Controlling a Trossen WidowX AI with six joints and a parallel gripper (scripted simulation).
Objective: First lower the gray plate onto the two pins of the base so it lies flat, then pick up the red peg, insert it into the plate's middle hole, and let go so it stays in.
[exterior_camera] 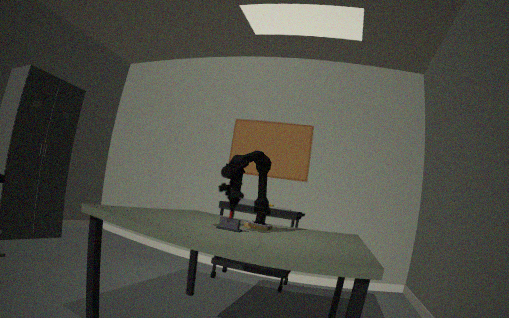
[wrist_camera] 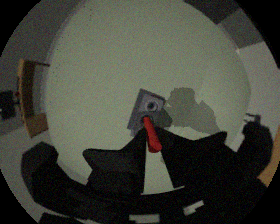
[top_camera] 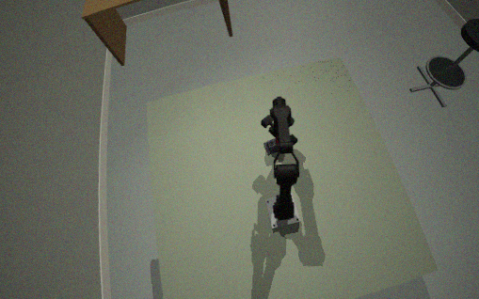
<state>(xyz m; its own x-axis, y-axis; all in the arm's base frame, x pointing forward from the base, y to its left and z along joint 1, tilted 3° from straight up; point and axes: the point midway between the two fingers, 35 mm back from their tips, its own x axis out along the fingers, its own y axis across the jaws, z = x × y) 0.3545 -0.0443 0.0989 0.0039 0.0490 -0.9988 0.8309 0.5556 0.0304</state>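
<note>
Now: the red peg right at my gripper tip. Round my gripper tip: gray plate (50 mm below).
</note>
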